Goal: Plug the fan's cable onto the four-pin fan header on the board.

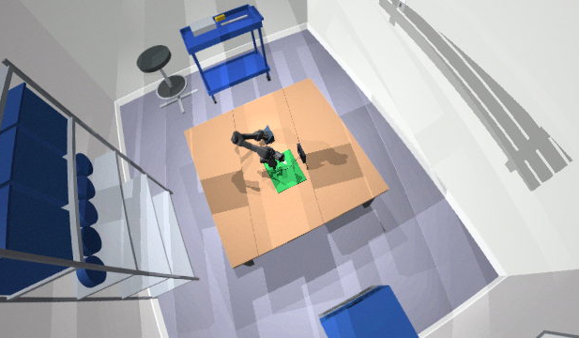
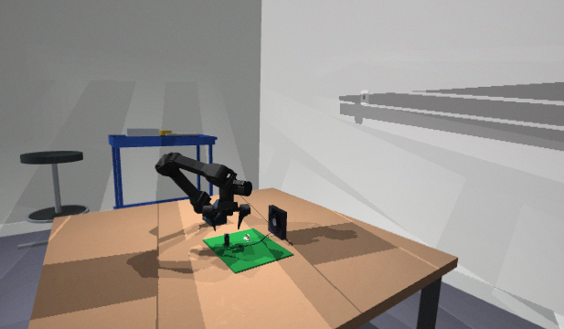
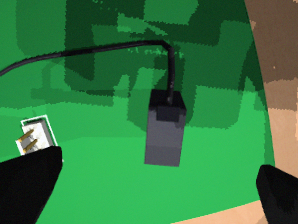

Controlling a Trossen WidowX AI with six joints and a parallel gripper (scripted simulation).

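The black fan plug lies 4 cm below my gripper tip and 1 cm ahead of it. Also, from my gripper tip: black fan (22 cm to the left, 2 cm ahead); then white four-pin fan header (9 cm to the left, 6 cm below, 1 cm ahead); then green circuit board (7 cm below, 7 cm ahead, 5 cm to the left).
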